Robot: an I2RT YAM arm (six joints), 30 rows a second.
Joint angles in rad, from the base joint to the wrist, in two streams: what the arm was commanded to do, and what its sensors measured. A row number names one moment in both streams.
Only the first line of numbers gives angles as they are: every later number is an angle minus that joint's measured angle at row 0.
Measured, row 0:
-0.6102, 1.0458, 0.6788, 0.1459, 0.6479, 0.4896
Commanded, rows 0 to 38:
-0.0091, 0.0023, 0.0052, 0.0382, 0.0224, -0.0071
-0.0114, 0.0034, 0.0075, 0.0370, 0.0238, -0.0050
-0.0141, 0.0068, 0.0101, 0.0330, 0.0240, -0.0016
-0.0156, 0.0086, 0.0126, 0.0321, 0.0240, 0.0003
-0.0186, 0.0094, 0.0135, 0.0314, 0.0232, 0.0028
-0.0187, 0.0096, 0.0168, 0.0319, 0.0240, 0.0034
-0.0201, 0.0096, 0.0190, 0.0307, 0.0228, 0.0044
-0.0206, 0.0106, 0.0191, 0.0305, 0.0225, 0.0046
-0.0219, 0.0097, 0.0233, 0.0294, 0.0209, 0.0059
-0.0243, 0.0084, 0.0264, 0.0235, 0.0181, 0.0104
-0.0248, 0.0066, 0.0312, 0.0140, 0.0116, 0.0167
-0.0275, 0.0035, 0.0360, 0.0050, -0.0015, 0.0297
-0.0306, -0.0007, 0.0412, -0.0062, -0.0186, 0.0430
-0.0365, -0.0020, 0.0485, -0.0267, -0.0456, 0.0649
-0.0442, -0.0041, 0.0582, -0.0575, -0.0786, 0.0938
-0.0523, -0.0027, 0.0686, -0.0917, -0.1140, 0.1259
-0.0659, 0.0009, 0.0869, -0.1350, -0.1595, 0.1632
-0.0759, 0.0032, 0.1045, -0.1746, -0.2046, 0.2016
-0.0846, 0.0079, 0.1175, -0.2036, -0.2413, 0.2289
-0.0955, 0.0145, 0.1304, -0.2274, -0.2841, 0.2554
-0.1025, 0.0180, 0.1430, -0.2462, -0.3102, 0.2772
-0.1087, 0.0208, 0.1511, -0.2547, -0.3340, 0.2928
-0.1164, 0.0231, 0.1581, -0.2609, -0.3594, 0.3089
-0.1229, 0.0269, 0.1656, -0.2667, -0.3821, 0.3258
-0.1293, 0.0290, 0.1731, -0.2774, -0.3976, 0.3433
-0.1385, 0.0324, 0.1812, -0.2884, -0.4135, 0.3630
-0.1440, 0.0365, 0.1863, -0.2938, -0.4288, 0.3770
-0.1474, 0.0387, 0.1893, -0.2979, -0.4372, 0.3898
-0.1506, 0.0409, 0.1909, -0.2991, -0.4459, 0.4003
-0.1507, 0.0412, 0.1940, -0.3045, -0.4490, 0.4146
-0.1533, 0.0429, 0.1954, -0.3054, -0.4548, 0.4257
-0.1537, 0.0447, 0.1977, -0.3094, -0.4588, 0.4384
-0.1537, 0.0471, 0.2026, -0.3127, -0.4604, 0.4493
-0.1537, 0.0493, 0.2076, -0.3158, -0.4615, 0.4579
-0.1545, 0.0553, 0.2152, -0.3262, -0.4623, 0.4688
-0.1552, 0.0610, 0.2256, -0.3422, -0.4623, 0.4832
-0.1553, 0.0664, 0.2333, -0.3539, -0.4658, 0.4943
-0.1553, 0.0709, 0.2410, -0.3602, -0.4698, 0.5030
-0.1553, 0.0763, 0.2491, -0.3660, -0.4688, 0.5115
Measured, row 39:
-0.1499, 0.0683, 0.1862, -0.3364, -0.4585, 0.4418
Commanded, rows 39 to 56:
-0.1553, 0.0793, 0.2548, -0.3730, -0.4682, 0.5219
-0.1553, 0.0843, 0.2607, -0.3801, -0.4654, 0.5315
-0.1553, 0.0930, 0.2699, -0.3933, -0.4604, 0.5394
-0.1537, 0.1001, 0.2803, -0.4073, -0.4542, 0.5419
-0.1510, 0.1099, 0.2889, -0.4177, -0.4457, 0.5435
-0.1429, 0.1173, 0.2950, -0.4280, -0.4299, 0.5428
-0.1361, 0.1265, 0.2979, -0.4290, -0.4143, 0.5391
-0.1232, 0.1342, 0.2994, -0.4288, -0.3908, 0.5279
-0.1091, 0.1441, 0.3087, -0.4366, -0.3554, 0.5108
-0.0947, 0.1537, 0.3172, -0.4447, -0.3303, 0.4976
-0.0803, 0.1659, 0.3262, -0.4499, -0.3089, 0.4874
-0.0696, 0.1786, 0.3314, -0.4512, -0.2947, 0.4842
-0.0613, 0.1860, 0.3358, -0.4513, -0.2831, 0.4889
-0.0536, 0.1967, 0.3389, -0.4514, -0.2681, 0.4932
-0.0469, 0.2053, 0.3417, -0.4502, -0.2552, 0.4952
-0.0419, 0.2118, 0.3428, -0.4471, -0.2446, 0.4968
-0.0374, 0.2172, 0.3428, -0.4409, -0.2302, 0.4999
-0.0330, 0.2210, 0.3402, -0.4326, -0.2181, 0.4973
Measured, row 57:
-0.0423, 0.2152, 0.2926, -0.4360, -0.3067, 0.4864
